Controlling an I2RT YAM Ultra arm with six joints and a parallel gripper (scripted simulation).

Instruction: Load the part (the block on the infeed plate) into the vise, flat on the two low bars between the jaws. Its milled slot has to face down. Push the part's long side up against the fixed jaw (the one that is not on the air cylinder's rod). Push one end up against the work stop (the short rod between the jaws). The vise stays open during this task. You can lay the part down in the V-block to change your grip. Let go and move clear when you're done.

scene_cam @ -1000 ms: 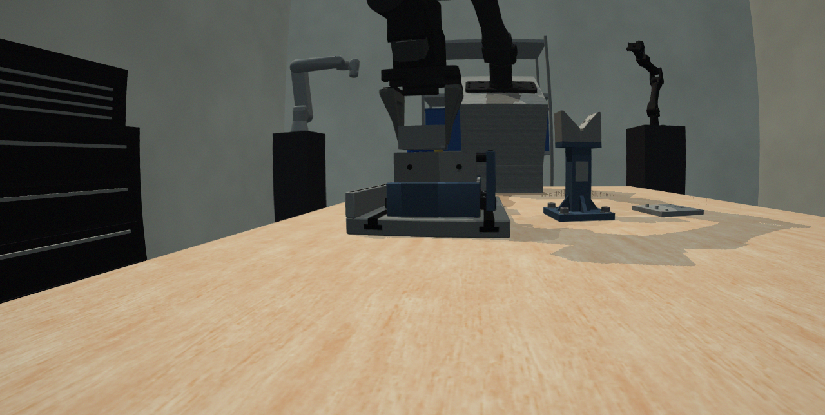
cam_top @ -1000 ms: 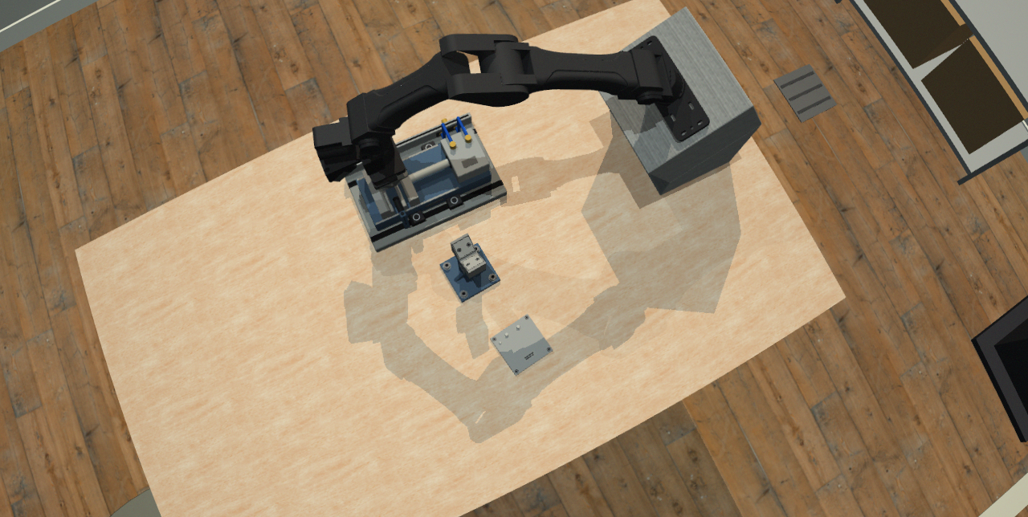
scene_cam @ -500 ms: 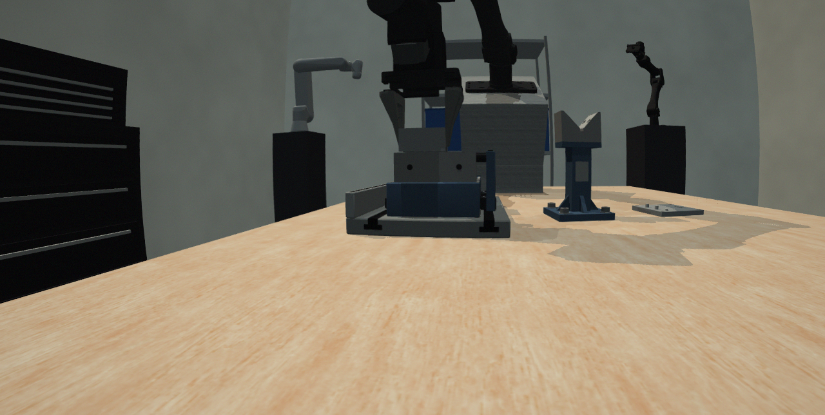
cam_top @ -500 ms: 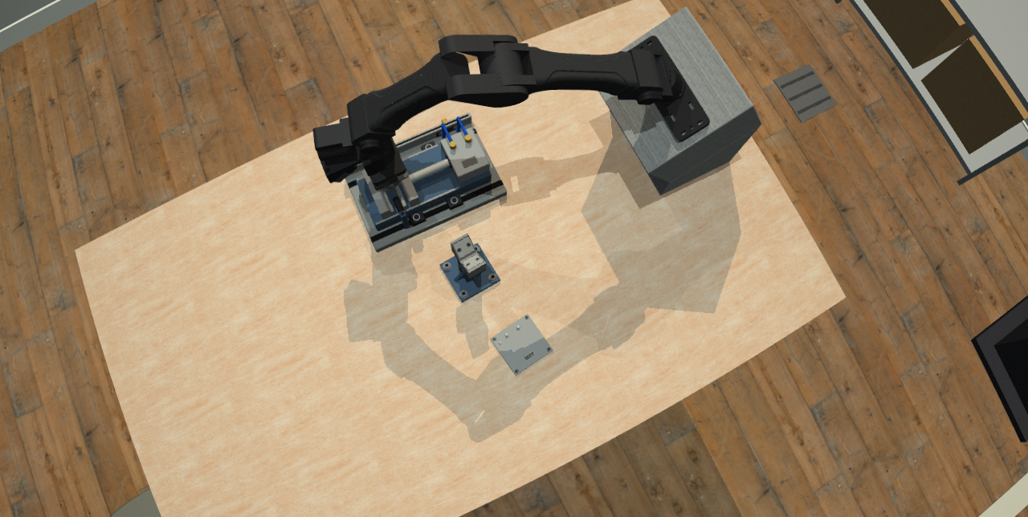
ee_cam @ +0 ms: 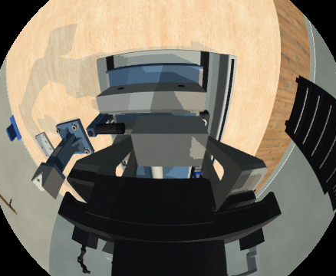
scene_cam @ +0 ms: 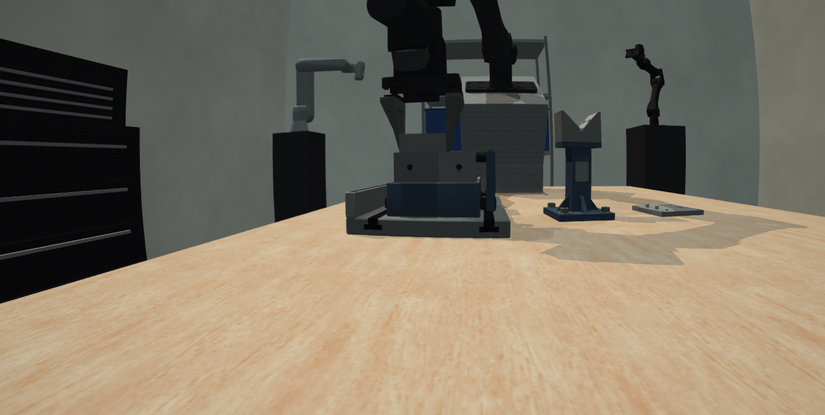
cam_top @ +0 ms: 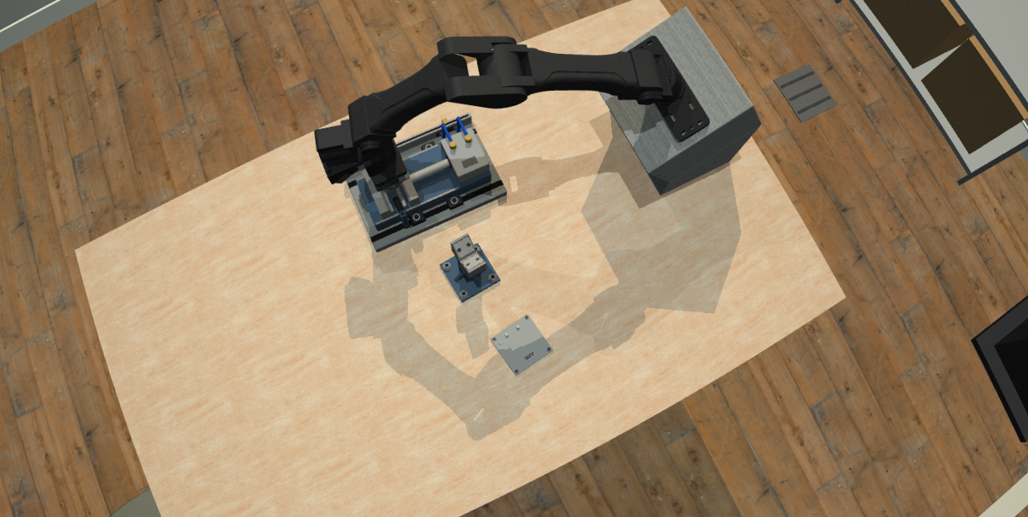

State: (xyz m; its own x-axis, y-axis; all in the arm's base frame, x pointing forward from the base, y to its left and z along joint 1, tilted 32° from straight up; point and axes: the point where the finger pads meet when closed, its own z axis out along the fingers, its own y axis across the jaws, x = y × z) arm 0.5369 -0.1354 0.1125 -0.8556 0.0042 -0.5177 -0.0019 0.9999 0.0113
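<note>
My gripper is now 40 mm short of the fixed jaw, 30 mm above it and 20 mm to the right of it. Round my hand: part 10 mm below; work stop rod 70 mm to the left, 20 mm below, 10 mm ahead; vise 70 mm below, 60 mm behind, 20 mm to the left.
</note>
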